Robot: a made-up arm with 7 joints. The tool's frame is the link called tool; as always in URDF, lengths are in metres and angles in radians. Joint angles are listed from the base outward. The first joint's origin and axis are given. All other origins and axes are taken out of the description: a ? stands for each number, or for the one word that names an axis. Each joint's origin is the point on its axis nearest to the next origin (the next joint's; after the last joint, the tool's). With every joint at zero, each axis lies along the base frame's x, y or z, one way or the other. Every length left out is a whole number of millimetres.
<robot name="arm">
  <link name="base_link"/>
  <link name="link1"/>
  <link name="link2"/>
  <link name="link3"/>
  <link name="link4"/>
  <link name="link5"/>
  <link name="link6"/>
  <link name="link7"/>
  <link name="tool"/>
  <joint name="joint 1" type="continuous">
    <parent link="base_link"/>
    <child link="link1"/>
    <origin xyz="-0.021 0.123 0.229" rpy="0 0 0"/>
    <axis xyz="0 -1 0"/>
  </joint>
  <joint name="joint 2" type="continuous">
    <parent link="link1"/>
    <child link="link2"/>
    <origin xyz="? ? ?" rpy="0 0 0"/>
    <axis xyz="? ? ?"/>
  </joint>
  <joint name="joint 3" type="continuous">
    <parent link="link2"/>
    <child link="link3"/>
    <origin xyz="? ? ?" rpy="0 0 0"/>
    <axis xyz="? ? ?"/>
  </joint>
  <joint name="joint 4" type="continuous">
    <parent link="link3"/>
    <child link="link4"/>
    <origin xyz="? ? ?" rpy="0 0 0"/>
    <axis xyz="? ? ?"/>
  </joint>
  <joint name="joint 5" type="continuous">
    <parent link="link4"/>
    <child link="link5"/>
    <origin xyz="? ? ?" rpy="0 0 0"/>
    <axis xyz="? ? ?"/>
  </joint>
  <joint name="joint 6" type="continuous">
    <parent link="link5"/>
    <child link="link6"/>
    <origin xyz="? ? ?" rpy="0 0 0"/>
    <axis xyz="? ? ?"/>
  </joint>
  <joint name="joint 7" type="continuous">
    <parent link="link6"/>
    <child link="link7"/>
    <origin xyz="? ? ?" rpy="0 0 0"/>
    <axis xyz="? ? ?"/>
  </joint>
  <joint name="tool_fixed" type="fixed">
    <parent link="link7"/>
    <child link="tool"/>
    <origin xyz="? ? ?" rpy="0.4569 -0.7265 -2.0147"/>
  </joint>
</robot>
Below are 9 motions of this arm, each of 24 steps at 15 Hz.
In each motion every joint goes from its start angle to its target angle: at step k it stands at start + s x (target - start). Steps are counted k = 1, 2, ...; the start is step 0. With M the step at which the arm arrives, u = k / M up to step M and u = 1 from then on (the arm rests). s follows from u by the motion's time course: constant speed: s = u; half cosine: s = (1 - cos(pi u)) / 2; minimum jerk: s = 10 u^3 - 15 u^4 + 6 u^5.
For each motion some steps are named. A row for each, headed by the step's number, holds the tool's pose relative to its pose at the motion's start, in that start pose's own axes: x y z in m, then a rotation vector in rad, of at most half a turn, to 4 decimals.
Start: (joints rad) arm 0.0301 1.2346 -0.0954 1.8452 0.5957 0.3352 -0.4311
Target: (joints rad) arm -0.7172 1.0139 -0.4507 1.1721 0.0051 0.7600 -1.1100
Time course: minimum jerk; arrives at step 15
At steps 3, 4, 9, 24:
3: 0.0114 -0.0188 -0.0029 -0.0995 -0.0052 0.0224
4: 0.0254 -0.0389 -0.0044 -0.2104 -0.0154 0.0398
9: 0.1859 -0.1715 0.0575 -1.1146 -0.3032 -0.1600
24: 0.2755 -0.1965 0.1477 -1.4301 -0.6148 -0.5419

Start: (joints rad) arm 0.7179 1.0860 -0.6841 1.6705 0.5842 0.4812 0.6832
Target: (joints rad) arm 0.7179 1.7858 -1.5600 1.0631 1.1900 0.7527 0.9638
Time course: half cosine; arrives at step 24
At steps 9, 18, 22, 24:
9: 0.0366 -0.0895 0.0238 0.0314 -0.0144 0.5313
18: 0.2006 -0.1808 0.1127 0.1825 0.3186 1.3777
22: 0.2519 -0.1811 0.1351 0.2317 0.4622 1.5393
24: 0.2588 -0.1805 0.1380 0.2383 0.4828 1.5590

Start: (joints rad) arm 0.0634 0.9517 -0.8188 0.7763 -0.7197 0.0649 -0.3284
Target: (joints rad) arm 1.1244 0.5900 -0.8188 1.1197 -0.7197 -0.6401 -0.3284
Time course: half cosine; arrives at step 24
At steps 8, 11, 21, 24:
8: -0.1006 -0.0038 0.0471 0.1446 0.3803 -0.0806
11: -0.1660 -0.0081 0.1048 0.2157 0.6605 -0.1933
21: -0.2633 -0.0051 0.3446 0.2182 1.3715 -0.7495
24: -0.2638 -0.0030 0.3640 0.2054 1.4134 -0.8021

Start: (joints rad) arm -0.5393 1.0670 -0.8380 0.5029 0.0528 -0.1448 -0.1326
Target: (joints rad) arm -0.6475 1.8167 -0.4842 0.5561 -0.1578 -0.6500 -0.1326
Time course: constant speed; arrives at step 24
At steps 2, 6, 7, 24:
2: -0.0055 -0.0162 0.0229 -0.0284 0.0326 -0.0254
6: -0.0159 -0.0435 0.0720 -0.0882 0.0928 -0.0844
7: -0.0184 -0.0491 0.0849 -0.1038 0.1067 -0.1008
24: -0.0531 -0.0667 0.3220 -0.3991 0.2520 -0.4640

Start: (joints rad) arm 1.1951 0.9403 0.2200 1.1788 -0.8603 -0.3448 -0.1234
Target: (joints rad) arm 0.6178 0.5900 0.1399 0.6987 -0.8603 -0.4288 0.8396
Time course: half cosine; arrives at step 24
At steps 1, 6, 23, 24:
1: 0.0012 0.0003 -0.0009 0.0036 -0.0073 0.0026
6: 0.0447 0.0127 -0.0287 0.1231 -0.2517 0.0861
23: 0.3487 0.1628 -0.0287 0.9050 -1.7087 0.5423
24: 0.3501 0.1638 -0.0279 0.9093 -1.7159 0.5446

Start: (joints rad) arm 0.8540 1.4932 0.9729 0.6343 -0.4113 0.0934 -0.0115
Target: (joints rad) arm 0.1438 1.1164 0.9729 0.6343 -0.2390 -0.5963 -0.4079
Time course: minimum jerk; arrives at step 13
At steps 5, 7, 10, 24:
5: 0.0557 -0.0069 -0.0363 0.0805 -0.0691 -0.1643
7: 0.1129 -0.0264 -0.0523 0.1695 -0.1294 -0.2789
10: 0.1778 -0.0645 -0.0454 0.2792 -0.1917 -0.3640
24: 0.1917 -0.0756 -0.0393 0.3044 -0.2046 -0.3765

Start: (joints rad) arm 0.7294 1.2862 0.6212 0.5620 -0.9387 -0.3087 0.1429
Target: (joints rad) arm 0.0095 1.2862 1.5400 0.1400 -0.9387 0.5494 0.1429
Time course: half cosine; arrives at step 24
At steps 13, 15, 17, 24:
13: 0.1136 -0.0578 0.0094 -0.3215 -0.1829 0.7083
15: 0.1384 -0.0649 0.0153 -0.3968 -0.2273 0.8592
17: 0.1598 -0.0695 0.0213 -0.4645 -0.2679 0.9922
24: 0.1943 -0.0738 0.0329 -0.5807 -0.3402 1.2170

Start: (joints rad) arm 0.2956 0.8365 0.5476 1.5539 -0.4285 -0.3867 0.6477
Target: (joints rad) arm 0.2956 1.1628 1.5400 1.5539 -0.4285 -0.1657 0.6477
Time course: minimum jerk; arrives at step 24
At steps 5, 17, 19, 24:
5: 0.0004 -0.0024 0.0226 -0.0575 0.0394 0.0188
17: 0.0486 0.0668 0.2676 -0.6605 0.6343 0.1565
19: 0.0593 0.0829 0.2877 -0.7140 0.7139 0.1611
24: 0.0678 0.0953 0.3011 -0.7512 0.7739 0.1630

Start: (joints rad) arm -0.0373 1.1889 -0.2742 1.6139 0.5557 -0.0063 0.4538
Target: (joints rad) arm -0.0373 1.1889 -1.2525 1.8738 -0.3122 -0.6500 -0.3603
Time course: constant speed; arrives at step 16
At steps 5, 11, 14, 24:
5: 0.0428 -0.0207 -0.0648 -0.0865 -0.1498 -0.2047
11: 0.1167 -0.0276 -0.1266 0.0617 -0.3123 -0.4649
14: 0.1591 -0.0235 -0.1482 0.2284 -0.3685 -0.5604
24: 0.1882 -0.0182 -0.1588 0.3663 -0.3934 -0.6012

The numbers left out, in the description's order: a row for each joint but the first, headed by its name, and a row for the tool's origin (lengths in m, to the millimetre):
joint 2: xyz 0.009 0 -0.019, axis 1 0 0
joint 3: xyz 0 0.025 -0.206, axis 0 0 1
joint 4: xyz 0.01 0.04 0, axis 0 -1 0
joint 5: xyz 0.022 0 -0.238, axis 0 0 1
joint 6: xyz -0.003 -0.042 0, axis 0 1 0
joint 7: xyz -0.016 0 -0.019, axis -1 0 0
tool: xyz 0 0.024 -0.007

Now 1 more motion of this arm.
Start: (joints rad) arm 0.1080 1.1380 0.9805 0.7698 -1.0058 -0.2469 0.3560
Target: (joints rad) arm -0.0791 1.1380 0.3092 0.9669 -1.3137 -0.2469 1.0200
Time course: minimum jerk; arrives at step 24
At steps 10, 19, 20, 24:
10: -0.0209 0.0402 -0.0319 -0.0980 -0.4483 -0.2172
19: -0.0113 0.1131 -0.1032 -0.3889 -1.1709 -0.5192
20: -0.0092 0.1165 -0.1069 -0.4076 -1.2041 -0.5322
24: -0.0065 0.1207 -0.1113 -0.4310 -1.2442 -0.5480

